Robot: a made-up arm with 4 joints.
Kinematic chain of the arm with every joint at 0, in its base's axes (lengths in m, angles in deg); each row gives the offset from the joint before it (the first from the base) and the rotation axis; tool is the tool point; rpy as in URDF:
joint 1: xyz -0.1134 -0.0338 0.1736 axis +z
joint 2: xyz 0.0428 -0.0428 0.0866 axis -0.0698 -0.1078 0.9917
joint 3: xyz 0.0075 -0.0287 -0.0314 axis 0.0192 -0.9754 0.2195
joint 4: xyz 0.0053 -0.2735 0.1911 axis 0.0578 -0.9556 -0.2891
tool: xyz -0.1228 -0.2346 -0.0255 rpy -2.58 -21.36 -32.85
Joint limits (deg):
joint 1: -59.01..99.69
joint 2: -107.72..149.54
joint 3: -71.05..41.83
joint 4: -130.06..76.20
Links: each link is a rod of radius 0.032 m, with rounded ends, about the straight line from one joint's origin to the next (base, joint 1, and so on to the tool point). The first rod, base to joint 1, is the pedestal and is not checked.
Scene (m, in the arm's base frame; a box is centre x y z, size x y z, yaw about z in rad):
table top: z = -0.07
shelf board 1: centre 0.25 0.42 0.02 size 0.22 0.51 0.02 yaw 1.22
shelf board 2: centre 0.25 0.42 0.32 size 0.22 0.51 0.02 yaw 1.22
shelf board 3: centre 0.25 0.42 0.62 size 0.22 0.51 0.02 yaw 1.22
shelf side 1: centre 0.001 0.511 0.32 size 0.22 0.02 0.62 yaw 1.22
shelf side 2: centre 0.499 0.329 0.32 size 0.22 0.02 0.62 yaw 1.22
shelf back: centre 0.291 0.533 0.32 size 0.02 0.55 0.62 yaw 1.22
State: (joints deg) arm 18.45 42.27 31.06 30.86
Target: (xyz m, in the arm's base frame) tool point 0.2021 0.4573 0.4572
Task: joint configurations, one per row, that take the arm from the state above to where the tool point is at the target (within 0.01 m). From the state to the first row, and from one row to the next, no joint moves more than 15 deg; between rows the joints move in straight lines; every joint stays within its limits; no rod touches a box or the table.
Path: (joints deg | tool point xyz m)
1: 16.23 52.89 16.98 29.44 | 0.3846 -0.3511 0.3333
2: 14.01 63.50 2.90 28.03 | 0.4066 -0.2944 0.3777
3: 11.79 74.12 -11.18 26.61 | 0.4196 -0.2266 0.4237
4: 9.57 84.73 -25.26 25.19 | 0.4204 -0.1490 0.4683
5: 7.35 95.35 -39.34 23.77 | 0.4063 -0.0637 0.5085
6: 20.12 94.95 -28.36 18.68 | 0.4143 0.0446 0.5001
7: 32.89 94.55 -17.38 13.59 | 0.3989 0.1566 0.4906
8: 45.66 94.14 -6.40 8.50 | 0.3583 0.2668 0.4801
9: 58.43 93.74 4.58 3.41 | 0.2922 0.3692 0.4689
10: 71.20 93.34 15.56 -1.68 | 0.2020 0.4573 0.4572

